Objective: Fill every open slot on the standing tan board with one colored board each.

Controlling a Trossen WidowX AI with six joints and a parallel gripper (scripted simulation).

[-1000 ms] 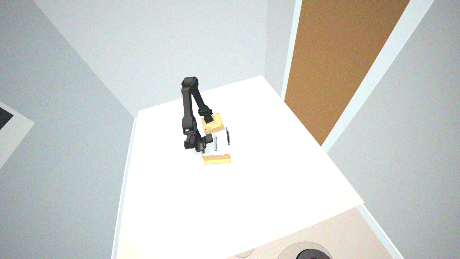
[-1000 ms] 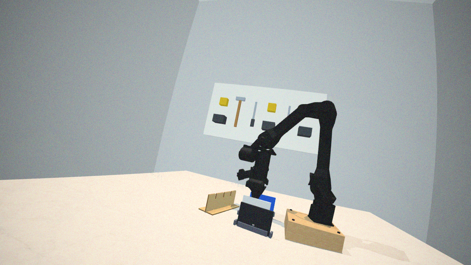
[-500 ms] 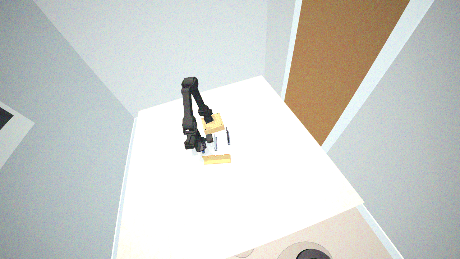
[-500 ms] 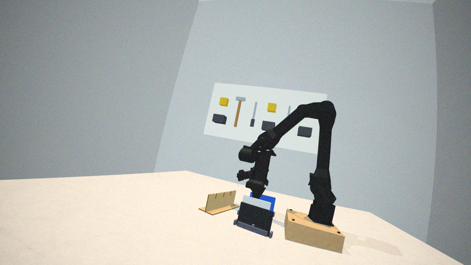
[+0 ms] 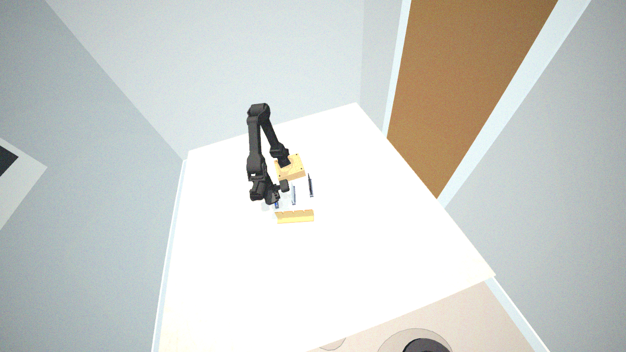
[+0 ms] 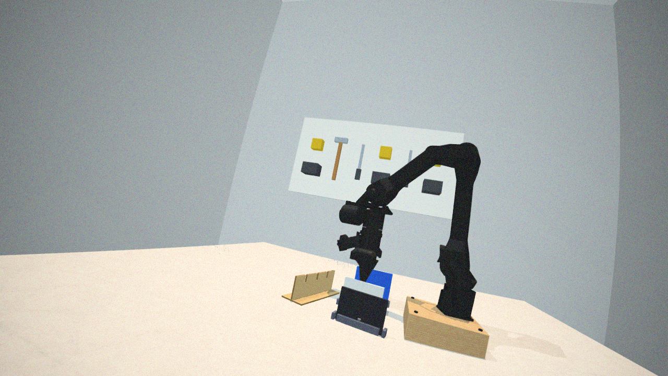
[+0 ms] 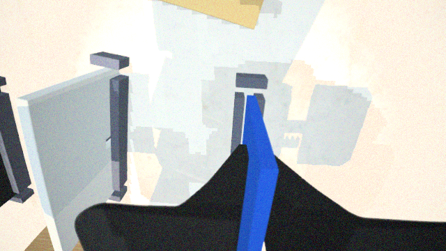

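The tan board is 120 mm ahead of my gripper tip, 60 mm to the left of it and 20 mm below it. Round my gripper tip: blue board 30 mm behind, 10 mm to the left; then black board 10 mm ahead, 200 mm to the left, 20 mm below.
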